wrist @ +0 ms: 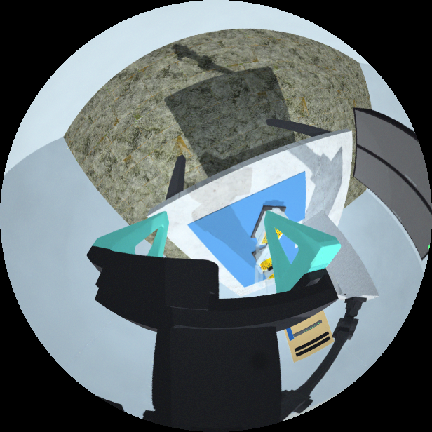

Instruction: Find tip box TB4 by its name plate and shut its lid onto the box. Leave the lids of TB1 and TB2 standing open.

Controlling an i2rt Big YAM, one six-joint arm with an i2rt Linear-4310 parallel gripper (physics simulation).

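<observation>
My gripper (216,216) is open, its two teal fingers wide apart with nothing between them. Tip boxes with yellow tips stand on the blue mat (290,190), beside and behind the right finger. One tip box (272,235) is farther back, with a dark edge and a pale upright part at its left. Another tip box (266,264) is nearer, and the right finger hides part of it. The boxes are seen at a low slant. No name plate can be read, so I cannot tell which is TB4, TB1 or TB2, nor make out the lids clearly.
The mat lies on a white table (220,192) with dark legs, above a mottled floor (130,150). A grey metallic panel (350,260) on a black jointed arm (346,327) is at the right. A dark grey slab (390,160) is at the far right. A tan card (302,353) is below.
</observation>
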